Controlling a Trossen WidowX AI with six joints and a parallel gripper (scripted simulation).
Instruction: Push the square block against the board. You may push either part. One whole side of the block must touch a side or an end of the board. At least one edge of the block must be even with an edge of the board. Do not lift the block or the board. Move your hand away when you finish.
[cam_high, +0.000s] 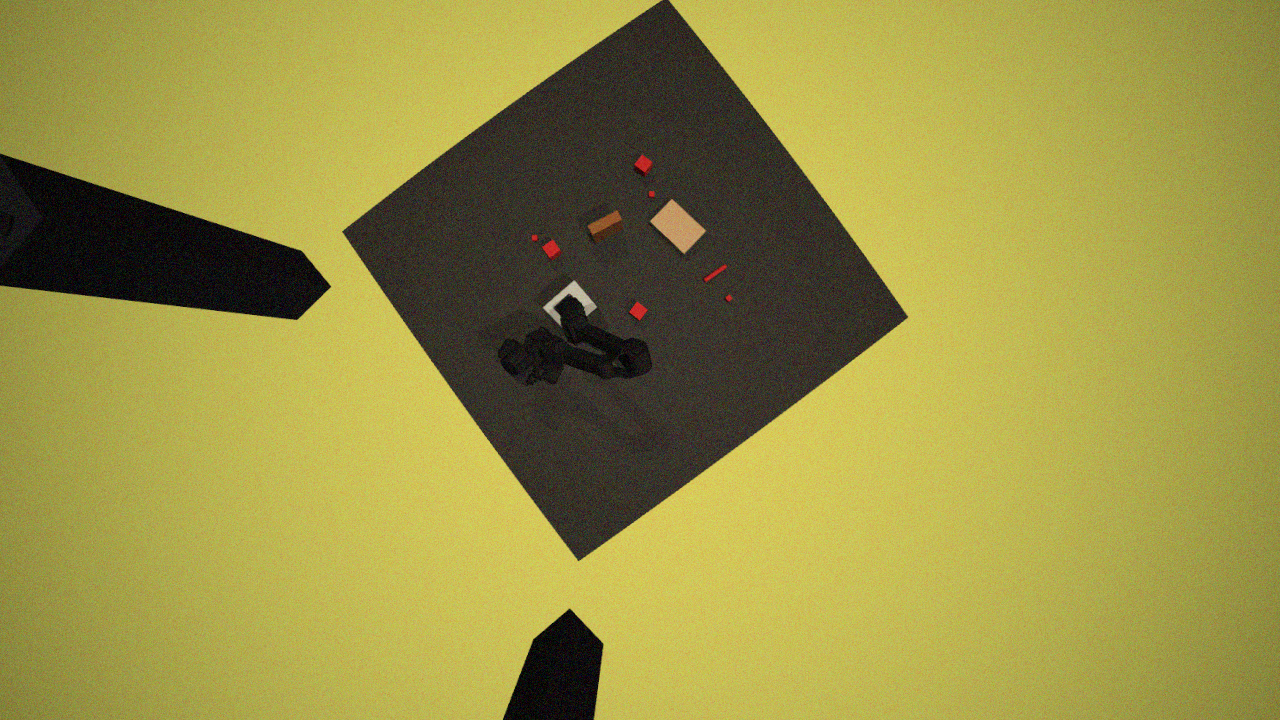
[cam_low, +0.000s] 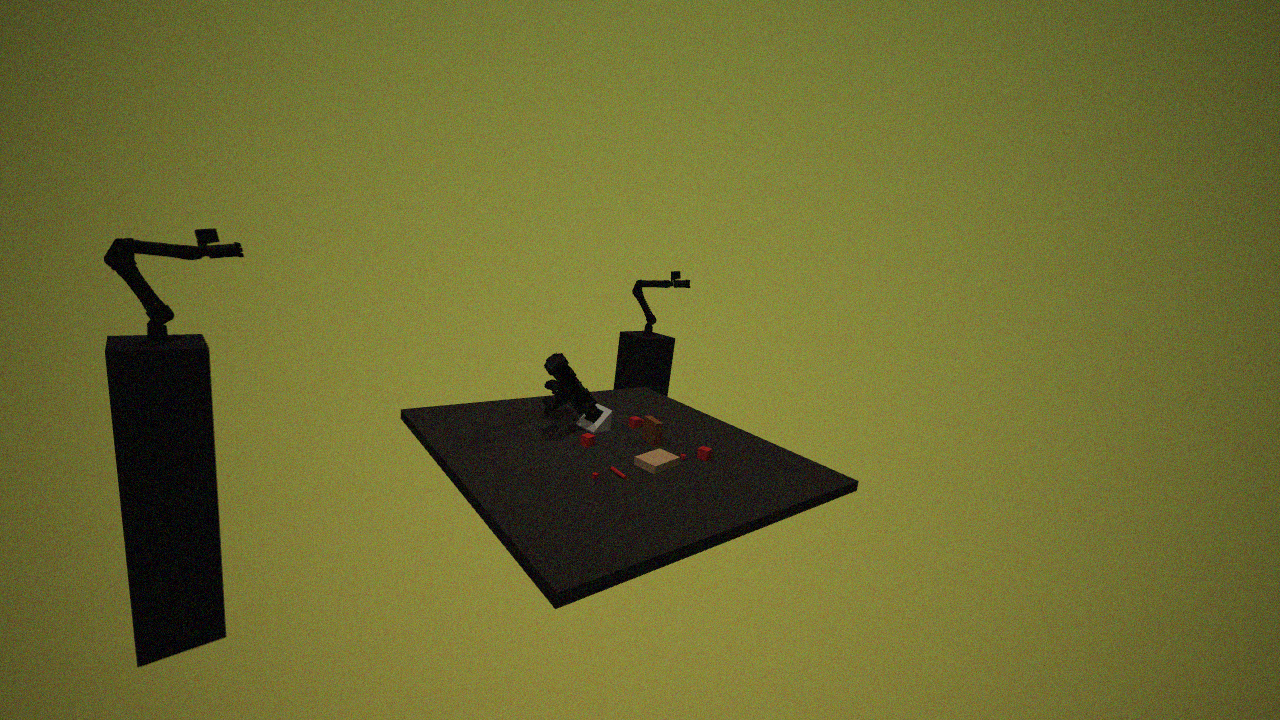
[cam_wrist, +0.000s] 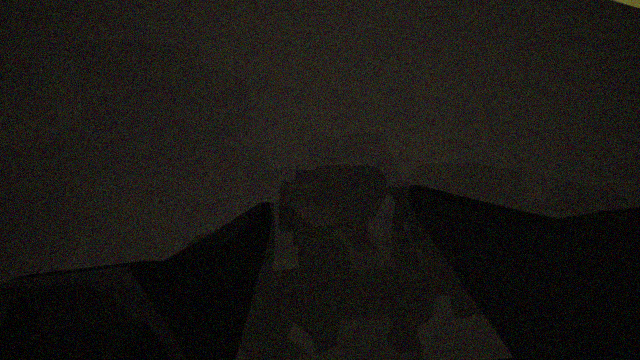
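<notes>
Right now the square block is 470 mm ahead of my gripper tip, 160 mm to the left of it and 40 mm above it. The rest, counted from my gripper tip: tan block (640 mm ahead, 30 mm to the left, 10 mm above); then thin red stick (640 mm ahead, 160 mm to the right).
</notes>
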